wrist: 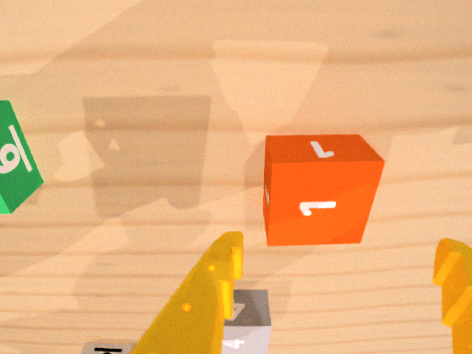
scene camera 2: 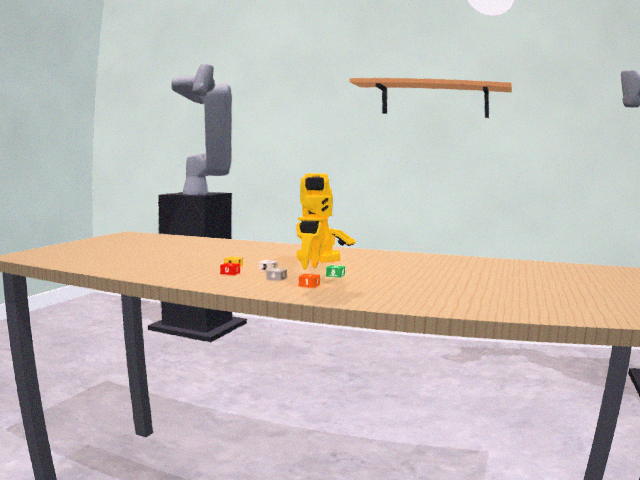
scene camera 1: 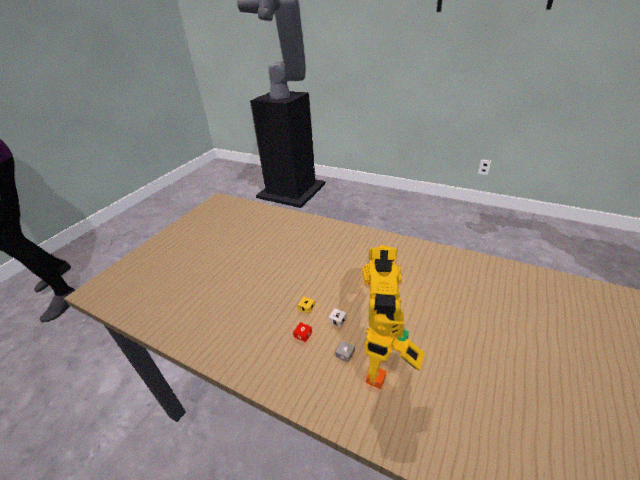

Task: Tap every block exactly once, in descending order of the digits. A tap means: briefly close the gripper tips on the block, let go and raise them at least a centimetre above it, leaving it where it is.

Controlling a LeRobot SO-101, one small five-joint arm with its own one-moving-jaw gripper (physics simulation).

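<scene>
My gripper [scene camera 1: 373,379] [scene camera 2: 310,266] [wrist: 340,240] is open, both jaws showing with a wide gap. Its tips are above the table close to the orange block [scene camera 1: 375,378] [scene camera 2: 309,281] [wrist: 320,200], which reads 1. That block shows beyond the tips in the wrist view, nearer the left jaw, not gripped. A grey block [scene camera 1: 344,351] [scene camera 2: 276,274] [wrist: 247,337] reads 4, partly behind the left jaw. A green block [scene camera 1: 403,335] [scene camera 2: 335,271] [wrist: 15,165] shows a barred 6 or 9. A red block [scene camera 1: 302,331] [scene camera 2: 229,269] reads 0. A white block [scene camera 1: 337,317] [scene camera 2: 267,265] shows a barred digit.
A yellow block [scene camera 1: 306,304] [scene camera 2: 233,261] stands behind the red one; its digit is too small to read surely. All the blocks stand on the wooden table [scene camera 1: 232,248] [scene camera 2: 465,289]. The arm's base is behind them. The table's front edge runs beyond the orange block.
</scene>
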